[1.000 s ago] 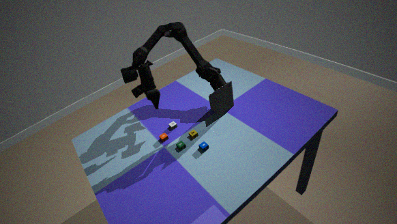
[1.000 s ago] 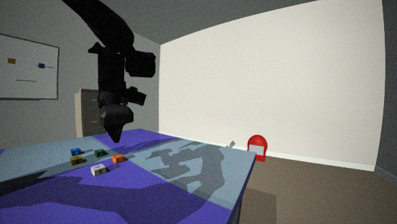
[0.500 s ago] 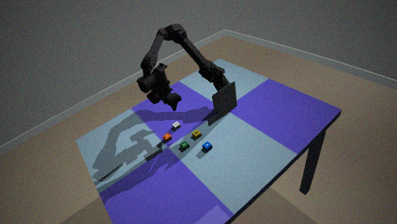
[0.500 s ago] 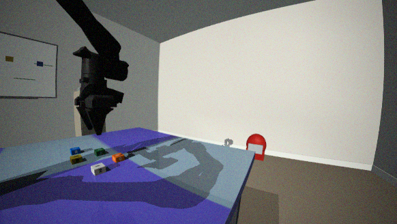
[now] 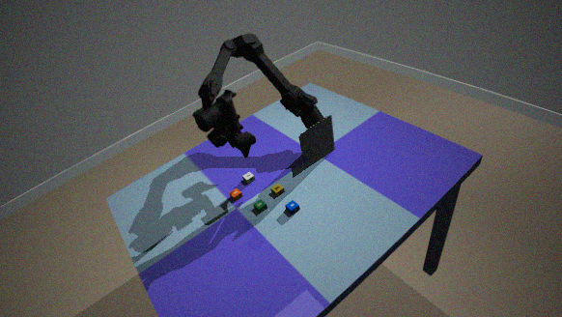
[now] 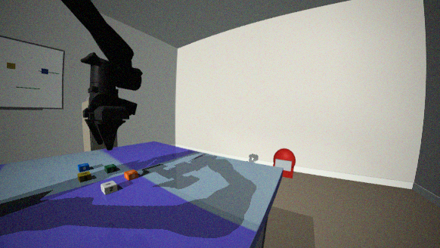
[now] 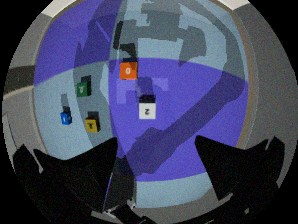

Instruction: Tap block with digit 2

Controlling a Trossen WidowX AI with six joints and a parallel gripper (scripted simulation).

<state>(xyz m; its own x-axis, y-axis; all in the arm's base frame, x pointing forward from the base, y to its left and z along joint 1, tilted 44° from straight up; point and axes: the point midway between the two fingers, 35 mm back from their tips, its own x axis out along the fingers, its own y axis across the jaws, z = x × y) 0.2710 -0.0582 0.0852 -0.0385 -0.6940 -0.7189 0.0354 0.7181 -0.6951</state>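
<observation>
My gripper tip is 1 cm to the right of the white block and 11 cm above it. Round my gripper tip: green block: 6 cm ahead, 15 cm to the left, 11 cm below; then yellow block: 3 cm behind, 14 cm to the left, 11 cm below; then orange block: 8 cm ahead, 4 cm to the left, 11 cm below.
</observation>
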